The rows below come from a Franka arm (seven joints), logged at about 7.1 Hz.
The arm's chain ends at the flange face. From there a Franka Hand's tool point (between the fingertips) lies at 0.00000 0.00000 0.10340 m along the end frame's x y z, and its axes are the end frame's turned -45 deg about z.
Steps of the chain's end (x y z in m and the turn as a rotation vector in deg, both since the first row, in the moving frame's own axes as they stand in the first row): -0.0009, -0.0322, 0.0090, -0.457, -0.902, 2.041; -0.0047, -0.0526, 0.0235, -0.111, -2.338, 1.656; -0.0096, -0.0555, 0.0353, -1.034, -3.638, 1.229
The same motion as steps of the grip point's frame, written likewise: 0.0204, -0.0240, 0.0090, 0.315, -0.961, 2.041; 0.0308, -0.0434, 0.0234, 1.575, -1.732, 1.656; 0.0265, -0.0494, 0.0351, 1.841, -3.304, 1.229
